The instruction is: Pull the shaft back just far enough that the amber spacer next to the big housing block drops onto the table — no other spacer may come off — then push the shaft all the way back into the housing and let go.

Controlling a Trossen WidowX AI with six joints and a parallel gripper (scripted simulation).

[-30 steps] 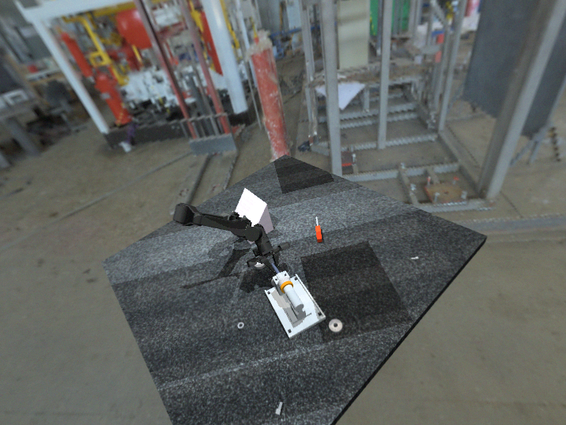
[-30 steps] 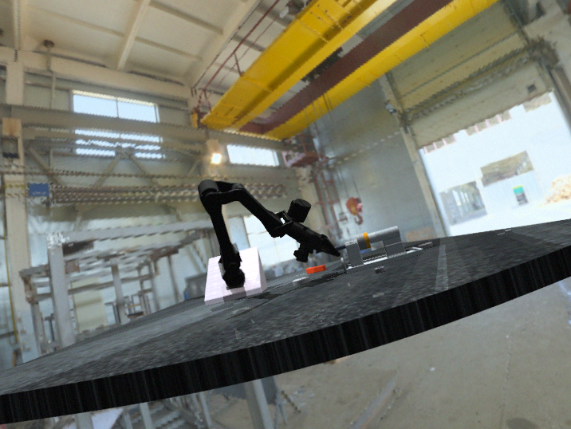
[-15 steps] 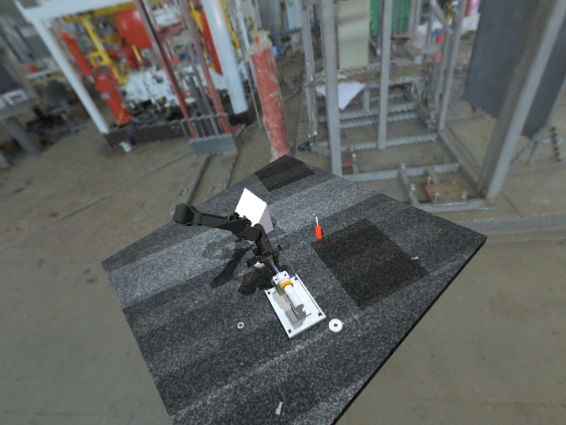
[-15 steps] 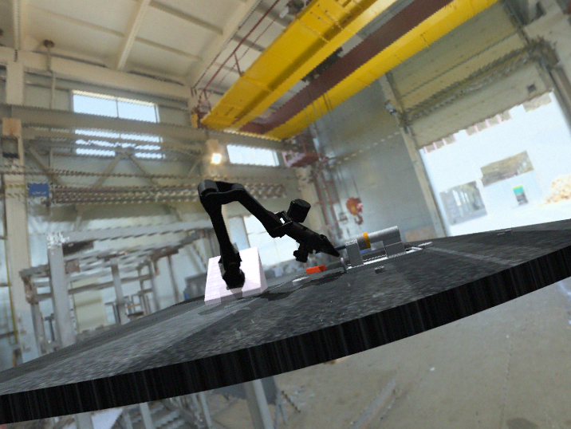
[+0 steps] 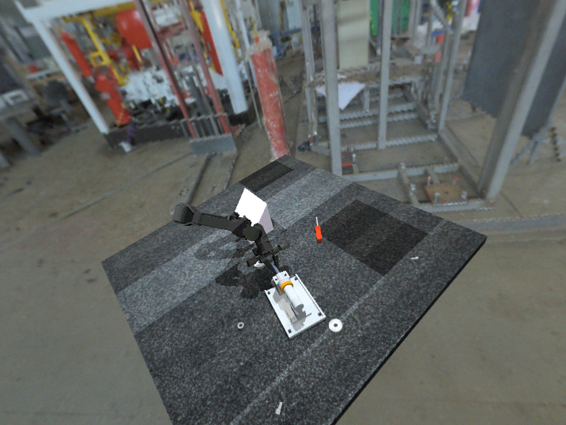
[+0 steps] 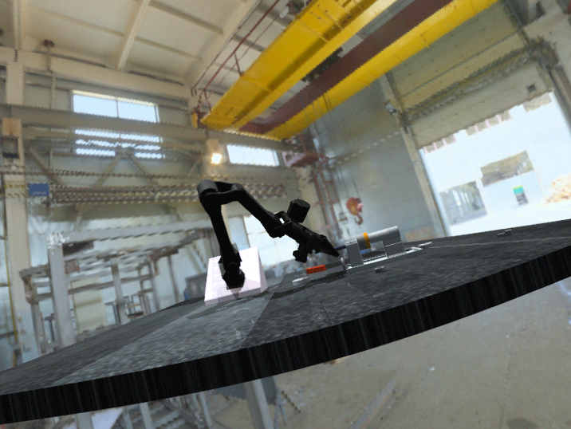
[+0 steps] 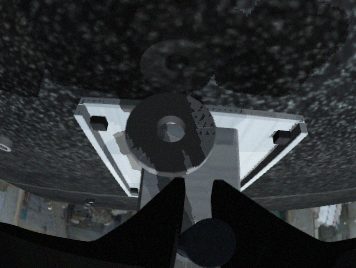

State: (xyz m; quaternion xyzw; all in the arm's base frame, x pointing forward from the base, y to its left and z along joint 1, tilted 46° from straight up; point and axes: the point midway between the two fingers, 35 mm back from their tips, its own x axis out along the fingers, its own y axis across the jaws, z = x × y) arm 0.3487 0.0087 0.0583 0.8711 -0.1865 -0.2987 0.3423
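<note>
Right now the thin dark blue shaft is 50 mm ahead of my gripper tip, 20 mm above it and 10 mm to the right of it. The rest, counted from my gripper tip: amber spacer: 100 mm ahead, 20 mm above, 10 mm to the right; white block: 140 mm ahead, 20 mm to the right, 10 mm below; grey round piece: 140 mm behind, 50 mm below, 20 mm to the right.
</note>
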